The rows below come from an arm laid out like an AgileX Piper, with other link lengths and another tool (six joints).
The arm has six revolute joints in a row. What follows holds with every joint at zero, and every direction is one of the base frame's. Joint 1 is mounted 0.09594 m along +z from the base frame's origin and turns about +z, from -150 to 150 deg. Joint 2 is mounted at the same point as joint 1 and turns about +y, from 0 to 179.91 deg. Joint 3 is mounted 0.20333 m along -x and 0.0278 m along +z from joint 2 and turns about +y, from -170 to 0 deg. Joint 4 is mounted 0.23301 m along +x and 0.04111 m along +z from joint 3 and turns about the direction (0.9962, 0, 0.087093), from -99.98 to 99.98 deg. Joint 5 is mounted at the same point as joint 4 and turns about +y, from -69.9 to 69.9 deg. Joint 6 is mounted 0.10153 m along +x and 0.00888 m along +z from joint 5 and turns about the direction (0.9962, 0, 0.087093), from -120 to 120 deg. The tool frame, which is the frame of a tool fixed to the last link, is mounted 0.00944 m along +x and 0.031 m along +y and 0.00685 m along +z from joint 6; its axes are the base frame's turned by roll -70.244, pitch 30.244 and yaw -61.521 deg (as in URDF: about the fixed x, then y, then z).
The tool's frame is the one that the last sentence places.
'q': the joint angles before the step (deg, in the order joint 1, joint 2, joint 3, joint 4, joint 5, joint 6). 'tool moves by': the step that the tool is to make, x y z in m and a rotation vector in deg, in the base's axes. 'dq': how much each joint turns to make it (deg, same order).
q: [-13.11, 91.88, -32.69, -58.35, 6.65, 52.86]
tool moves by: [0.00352, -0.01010, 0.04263, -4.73, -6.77, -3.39]
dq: [0.00, -10.49, 0.00, 0.50, 5.34, 0.05]
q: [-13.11, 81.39, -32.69, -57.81, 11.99, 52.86]
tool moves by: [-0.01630, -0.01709, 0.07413, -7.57, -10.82, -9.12]
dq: [0.00, -19.07, 0.10, 1.16, 12.27, -0.10]
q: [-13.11, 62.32, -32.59, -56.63, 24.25, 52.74]
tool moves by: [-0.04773, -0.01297, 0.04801, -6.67, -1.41, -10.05]
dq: [0.01, -18.25, 0.28, 5.16, 18.09, -9.93]
